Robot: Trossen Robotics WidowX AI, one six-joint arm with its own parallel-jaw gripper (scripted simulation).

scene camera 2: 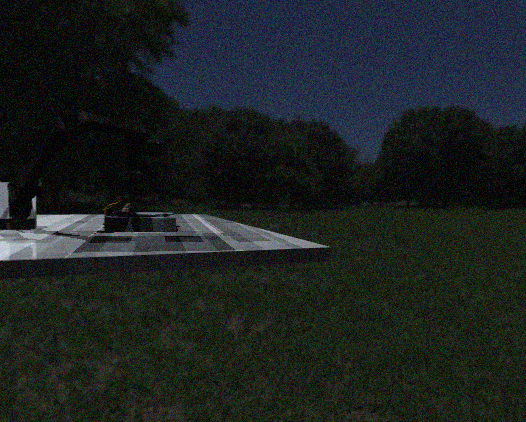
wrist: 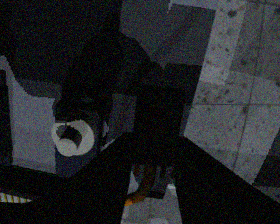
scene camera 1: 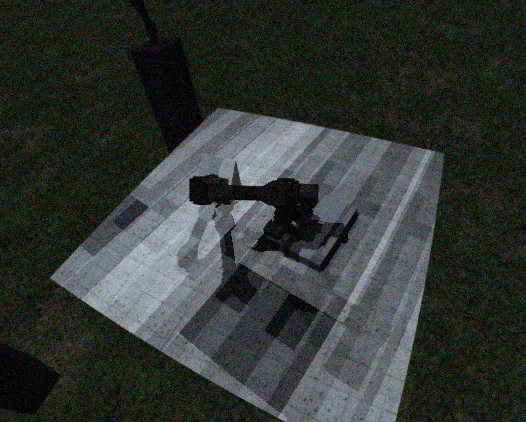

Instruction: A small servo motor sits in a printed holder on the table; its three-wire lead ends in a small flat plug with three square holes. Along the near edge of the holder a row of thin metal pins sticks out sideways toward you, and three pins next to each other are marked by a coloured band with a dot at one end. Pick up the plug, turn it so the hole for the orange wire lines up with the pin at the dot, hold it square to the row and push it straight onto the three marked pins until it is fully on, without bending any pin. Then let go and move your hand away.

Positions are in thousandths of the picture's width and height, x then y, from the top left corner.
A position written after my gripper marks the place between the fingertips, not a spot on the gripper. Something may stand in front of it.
Note:
I see my gripper (scene camera 1: 545,546) and a grey printed holder (wrist: 423,234).
My gripper also shows in the wrist view (wrist: 548,641).

